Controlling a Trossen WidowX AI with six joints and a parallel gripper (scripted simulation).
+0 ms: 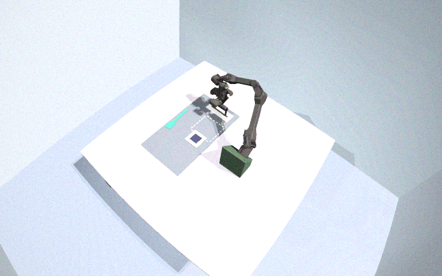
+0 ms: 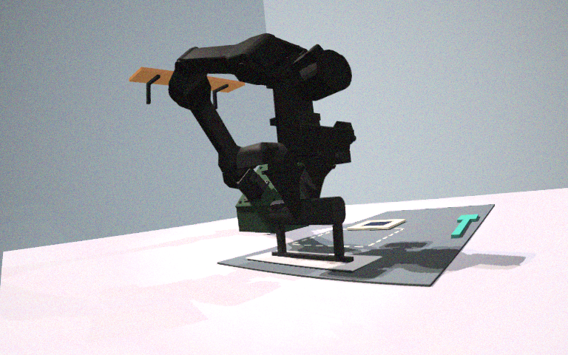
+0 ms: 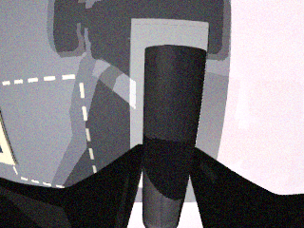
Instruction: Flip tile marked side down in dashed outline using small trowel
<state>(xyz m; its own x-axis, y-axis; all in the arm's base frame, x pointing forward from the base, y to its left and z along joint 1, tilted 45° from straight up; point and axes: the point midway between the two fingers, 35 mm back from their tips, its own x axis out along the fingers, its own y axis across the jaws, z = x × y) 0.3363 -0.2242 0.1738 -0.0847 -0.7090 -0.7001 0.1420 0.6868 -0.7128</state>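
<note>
Now: gripper tip 250 mm to the right of the teal t-shaped tool, 200 mm short of it and 60 mm above it. The rest, counted from my gripper tip: white tile 290 mm to the left, 60 mm below, 10 mm behind; grey mat 250 mm to the left, 80 mm below, 60 mm ahead.
</note>
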